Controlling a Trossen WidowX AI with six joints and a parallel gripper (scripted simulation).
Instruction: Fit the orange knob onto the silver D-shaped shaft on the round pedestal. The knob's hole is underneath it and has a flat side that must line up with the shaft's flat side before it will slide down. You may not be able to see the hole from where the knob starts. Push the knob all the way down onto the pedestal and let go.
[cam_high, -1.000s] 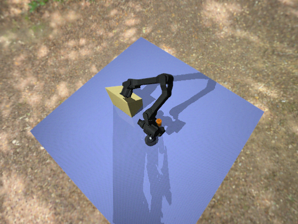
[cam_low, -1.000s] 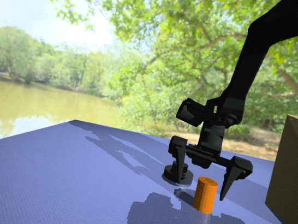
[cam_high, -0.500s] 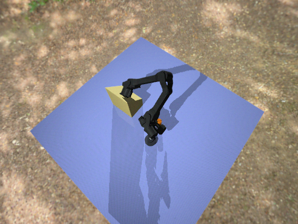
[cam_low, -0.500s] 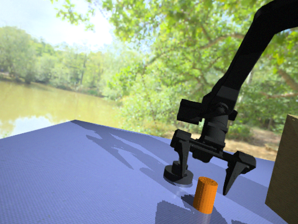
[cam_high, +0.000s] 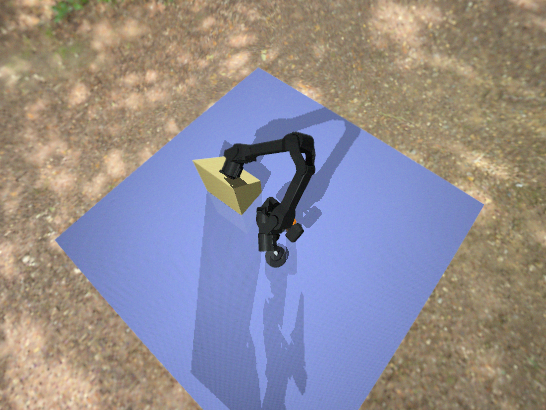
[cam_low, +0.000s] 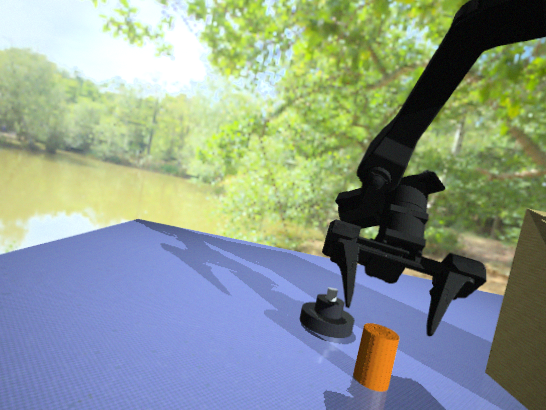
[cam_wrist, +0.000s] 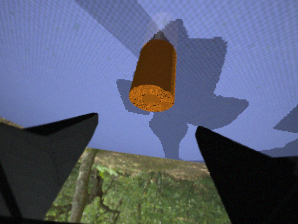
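Now: the orange knob 1 cm to the right of my gripper tip and 3 cm below it. From my gripper tip the other things lie so: round pedestal: 1 cm ahead, 15 cm to the right, 5 cm below.
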